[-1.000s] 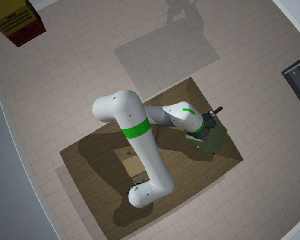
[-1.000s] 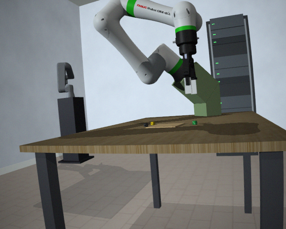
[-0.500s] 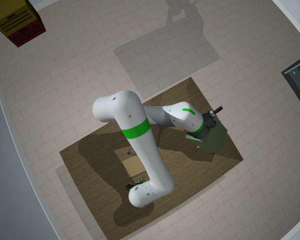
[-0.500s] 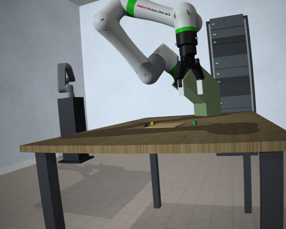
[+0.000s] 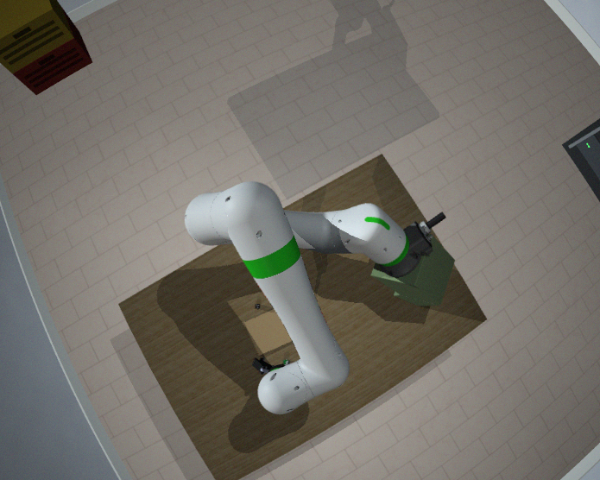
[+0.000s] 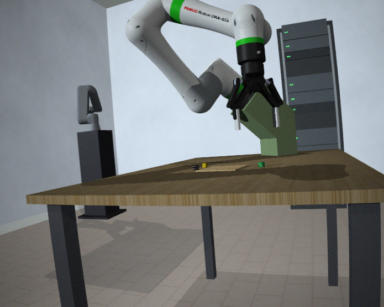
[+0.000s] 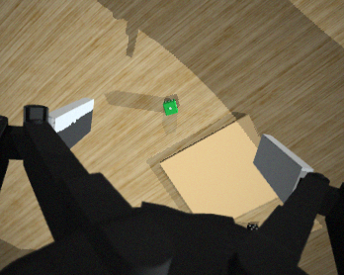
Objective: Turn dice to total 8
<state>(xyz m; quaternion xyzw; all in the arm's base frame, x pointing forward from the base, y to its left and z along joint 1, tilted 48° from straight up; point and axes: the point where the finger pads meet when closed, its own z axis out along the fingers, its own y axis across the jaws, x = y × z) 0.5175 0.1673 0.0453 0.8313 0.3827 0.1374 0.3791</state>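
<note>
Right now my hand is 10 mm past the green die and 130 mm above it. From my hand the other things lie so: tan mat 10 mm behind, 130 mm to the right, 130 mm below; then yellow die 100 mm behind, 220 mm to the right, 130 mm below; then black die 30 mm behind, 230 mm to the right, 130 mm below.
</note>
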